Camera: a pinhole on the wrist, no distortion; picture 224 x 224 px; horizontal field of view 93.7 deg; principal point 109.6 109.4 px. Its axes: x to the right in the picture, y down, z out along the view. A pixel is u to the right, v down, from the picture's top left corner.
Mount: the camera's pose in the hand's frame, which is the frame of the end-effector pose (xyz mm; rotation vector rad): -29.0 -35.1 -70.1 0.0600 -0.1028 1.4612
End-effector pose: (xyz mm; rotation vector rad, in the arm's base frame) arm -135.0 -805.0 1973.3 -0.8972 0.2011 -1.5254
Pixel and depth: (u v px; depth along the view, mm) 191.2 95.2 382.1
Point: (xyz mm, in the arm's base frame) 249.5 -754.9 2092.3
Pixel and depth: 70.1 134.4 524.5
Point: -91.7 -418.4 2349.5
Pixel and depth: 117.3 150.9 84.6
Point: -158.7 -734.8 1977.0
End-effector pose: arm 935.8 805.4 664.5 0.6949 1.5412 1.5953
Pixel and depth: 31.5 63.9 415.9
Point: 1208.4 1041.5 287.2
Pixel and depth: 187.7 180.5 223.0
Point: 1143.1 762.4 826.3
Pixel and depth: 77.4 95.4 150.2
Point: 1024.3 825.1 578.5
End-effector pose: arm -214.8 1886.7 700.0 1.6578 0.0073 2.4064
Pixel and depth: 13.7 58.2 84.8
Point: -186.8 2008.0 687.5
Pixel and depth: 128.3 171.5 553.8
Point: 348.1 1723.0 546.9
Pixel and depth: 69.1 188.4 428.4
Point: 257.3 1980.4 442.4
